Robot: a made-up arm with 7 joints. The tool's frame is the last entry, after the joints.
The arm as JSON. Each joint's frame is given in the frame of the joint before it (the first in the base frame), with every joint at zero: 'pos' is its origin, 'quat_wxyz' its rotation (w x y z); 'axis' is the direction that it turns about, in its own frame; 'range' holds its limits. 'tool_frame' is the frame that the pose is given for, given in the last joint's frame.
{
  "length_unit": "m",
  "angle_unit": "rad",
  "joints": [
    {
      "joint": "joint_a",
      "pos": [
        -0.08,
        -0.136,
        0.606
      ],
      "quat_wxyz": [
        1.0,
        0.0,
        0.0,
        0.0
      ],
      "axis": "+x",
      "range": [
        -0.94,
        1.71
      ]
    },
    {
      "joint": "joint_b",
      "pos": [
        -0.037,
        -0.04,
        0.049
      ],
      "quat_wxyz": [
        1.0,
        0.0,
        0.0,
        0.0
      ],
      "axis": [
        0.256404,
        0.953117,
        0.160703
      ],
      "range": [
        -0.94,
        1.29
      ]
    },
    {
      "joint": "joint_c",
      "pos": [
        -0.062,
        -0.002,
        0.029
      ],
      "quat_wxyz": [
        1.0,
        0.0,
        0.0,
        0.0
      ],
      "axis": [
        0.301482,
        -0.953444,
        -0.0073
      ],
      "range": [
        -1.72,
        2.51
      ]
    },
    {
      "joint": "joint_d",
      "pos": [
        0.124,
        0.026,
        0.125
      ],
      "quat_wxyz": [
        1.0,
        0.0,
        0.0,
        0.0
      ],
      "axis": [
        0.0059,
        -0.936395,
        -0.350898
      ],
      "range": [
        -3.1,
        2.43
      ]
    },
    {
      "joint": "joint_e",
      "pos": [
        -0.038,
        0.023,
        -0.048
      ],
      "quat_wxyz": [
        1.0,
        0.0,
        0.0,
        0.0
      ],
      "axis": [
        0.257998,
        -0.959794,
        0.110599
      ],
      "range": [
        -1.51,
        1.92
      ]
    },
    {
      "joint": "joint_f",
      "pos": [
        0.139,
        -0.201,
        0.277
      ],
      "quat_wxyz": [
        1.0,
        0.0,
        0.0,
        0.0
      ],
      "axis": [
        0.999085,
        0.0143,
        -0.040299
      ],
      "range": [
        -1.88,
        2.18
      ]
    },
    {
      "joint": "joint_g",
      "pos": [
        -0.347,
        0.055,
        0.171
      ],
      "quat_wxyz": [
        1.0,
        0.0,
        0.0,
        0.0
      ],
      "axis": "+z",
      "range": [
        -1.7,
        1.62
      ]
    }
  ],
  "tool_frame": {
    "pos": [
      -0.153,
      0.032,
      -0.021
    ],
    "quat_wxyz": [
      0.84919,
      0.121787,
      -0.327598,
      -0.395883
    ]
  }
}
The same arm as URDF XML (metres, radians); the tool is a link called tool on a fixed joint. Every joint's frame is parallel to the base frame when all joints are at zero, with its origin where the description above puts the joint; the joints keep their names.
<robot name="arm">
  <joint name="joint_a" type="revolute">
    <parent link="base"/>
    <child link="link1"/>
    <origin xyz="-0.08 -0.136 0.606" rpy="0 0 0"/>
    <axis xyz="1 0 0"/>
    <limit lower="-0.94" upper="1.71"/>
  </joint>
  <joint name="joint_b" type="revolute">
    <parent link="link1"/>
    <child link="link2"/>
    <origin xyz="-0.037 -0.04 0.049" rpy="0 0 0"/>
    <axis xyz="0.256404 0.953117 0.160703"/>
    <limit lower="-0.94" upper="1.29"/>
  </joint>
  <joint name="joint_c" type="revolute">
    <parent link="link2"/>
    <child link="link3"/>
    <origin xyz="-0.062 -0.002 0.029" rpy="0 0 0"/>
    <axis xyz="0.301511 -0.953435 -0.0073"/>
    <limit lower="-1.72" upper="2.51"/>
  </joint>
  <joint name="joint_d" type="revolute">
    <parent link="link3"/>
    <child link="link4"/>
    <origin xyz="0.124 0.026 0.125" rpy="0 0 0"/>
    <axis xyz="0.0059 -0.936395 -0.350898"/>
    <limit lower="-3.1" upper="2.43"/>
  </joint>
  <joint name="joint_e" type="revolute">
    <parent link="link4"/>
    <child link="link5"/>
    <origin xyz="-0.038 0.023 -0.048" rpy="0 0 0"/>
    <axis xyz="0.257998 -0.959794 0.110599"/>
    <limit lower="-1.51" upper="1.92"/>
  </joint>
  <joint name="joint_f" type="revolute">
    <parent link="link5"/>
    <child link="link6"/>
    <origin xyz="0.139 -0.201 0.277" rpy="0 0 0"/>
    <axis xyz="0.999085 0.0143 -0.040299"/>
    <limit lower="-1.88" upper="2.18"/>
  </joint>
  <joint name="joint_g" type="revolute">
    <parent link="link6"/>
    <child link="link7"/>
    <origin xyz="-0.347 0.055 0.171" rpy="0 0 0"/>
    <axis xyz="0 0 1"/>
    <limit lower="-1.7" upper="1.62"/>
  </joint>
  <joint name="tool_fixed" type="fixed">
    <parent link="link7"/>
    <child link="tool"/>
    <origin xyz="-0.153 0.032 -0.021" rpy="0.5528 -0.4779 -1.0105"/>
  </joint>
  <link name="base"/>
  <link name="link1"/>
  <link name="link2"/>
  <link name="link3"/>
  <link name="link4"/>
  <link name="link5"/>
  <link name="link6"/>
  <link name="link7"/>
  <link name="tool"/>
</robot>

